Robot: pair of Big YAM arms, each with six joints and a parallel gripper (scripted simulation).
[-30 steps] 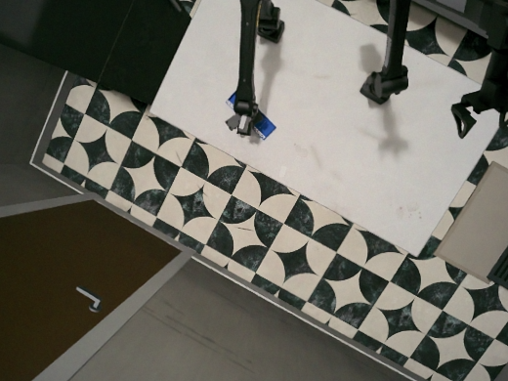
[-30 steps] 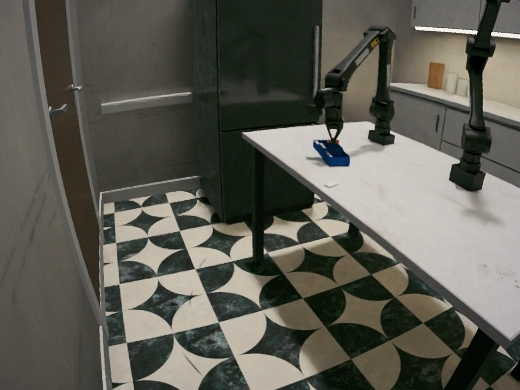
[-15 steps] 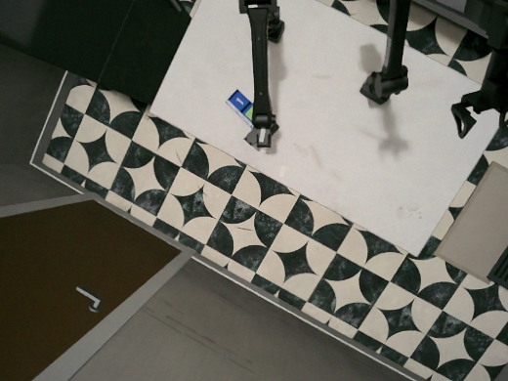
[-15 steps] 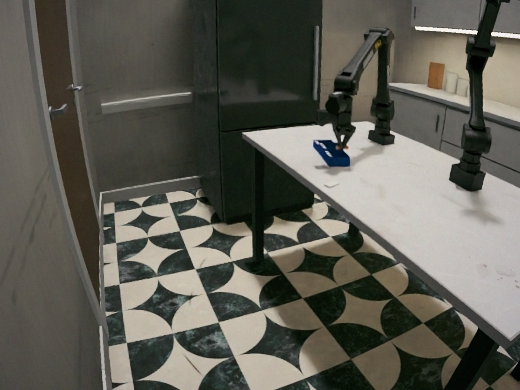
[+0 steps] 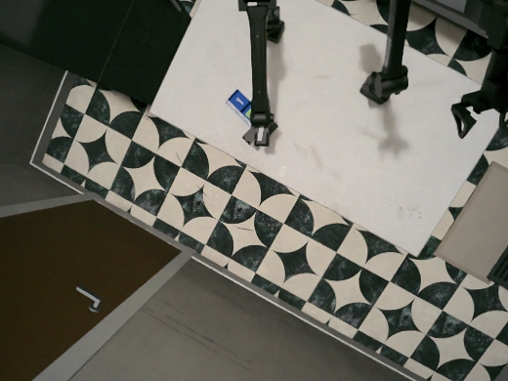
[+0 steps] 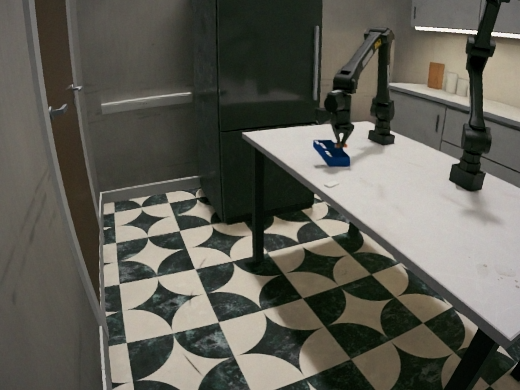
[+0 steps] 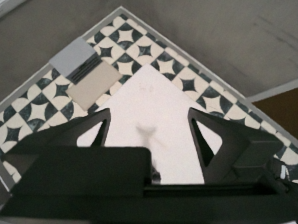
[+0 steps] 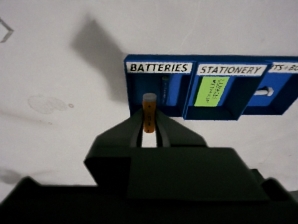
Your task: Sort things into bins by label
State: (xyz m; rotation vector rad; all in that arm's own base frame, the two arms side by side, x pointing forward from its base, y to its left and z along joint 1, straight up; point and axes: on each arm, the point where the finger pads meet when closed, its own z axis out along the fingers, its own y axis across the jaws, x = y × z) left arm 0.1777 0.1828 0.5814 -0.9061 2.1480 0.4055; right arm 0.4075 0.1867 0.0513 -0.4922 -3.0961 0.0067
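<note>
My right gripper is now 10 cm to the left of the green piece, 7 cm above it and 2 cm past it. The rest, counted from my right hand: orange cylinder (right at my right hand); then white piece (17 cm to the left, 14 cm ahead, 8 cm below); then tiny grey piece (18 cm to the right, 7 cm below, 4 cm behind).
</note>
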